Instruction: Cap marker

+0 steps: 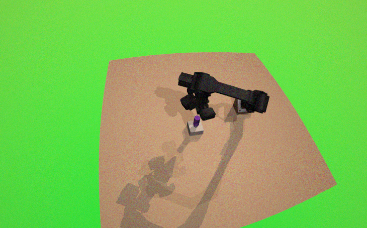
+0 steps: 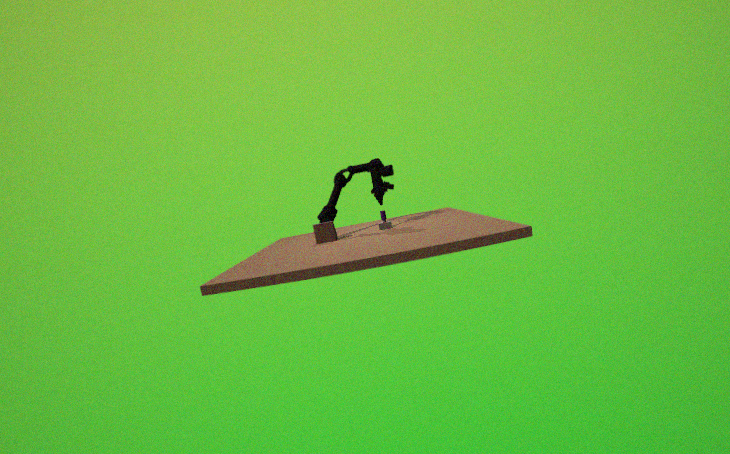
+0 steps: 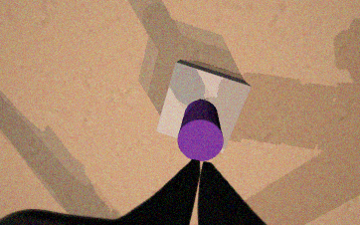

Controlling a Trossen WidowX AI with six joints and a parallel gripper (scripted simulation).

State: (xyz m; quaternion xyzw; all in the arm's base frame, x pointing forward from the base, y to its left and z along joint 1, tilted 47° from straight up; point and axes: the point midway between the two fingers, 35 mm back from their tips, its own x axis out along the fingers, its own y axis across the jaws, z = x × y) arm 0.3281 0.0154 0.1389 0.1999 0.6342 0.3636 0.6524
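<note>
The purple marker cap is 60 mm below my gripper tip.
</note>
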